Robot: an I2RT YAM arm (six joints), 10 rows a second.
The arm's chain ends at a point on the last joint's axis. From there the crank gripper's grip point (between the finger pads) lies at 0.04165 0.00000 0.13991 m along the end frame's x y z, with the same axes.
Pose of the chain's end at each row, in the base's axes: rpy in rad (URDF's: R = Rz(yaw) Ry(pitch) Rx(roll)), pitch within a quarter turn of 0, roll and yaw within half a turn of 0; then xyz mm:
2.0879 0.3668 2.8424 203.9 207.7 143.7
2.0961 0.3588 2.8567 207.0 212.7 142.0
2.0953 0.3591 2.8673 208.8 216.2 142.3
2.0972 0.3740 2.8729 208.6 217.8 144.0
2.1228 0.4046 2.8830 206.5 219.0 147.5
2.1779 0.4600 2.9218 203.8 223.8 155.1
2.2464 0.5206 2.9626 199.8 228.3 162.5
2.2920 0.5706 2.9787 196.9 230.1 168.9
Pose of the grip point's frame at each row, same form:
2.0879 0.3668 2.8424 226.3 328.1 64.2
2.0961 0.3588 2.8567 227.2 332.9 61.7
2.0953 0.3591 2.8673 227.8 336.7 62.1
2.0972 0.3740 2.8729 228.1 337.9 63.3
2.1228 0.4046 2.8830 227.9 336.6 63.7
2.1779 0.4600 2.9218 227.0 336.4 65.1
2.2464 0.5206 2.9626 226.5 334.4 65.9
2.2920 0.5706 2.9787 228.6 331.4 68.7

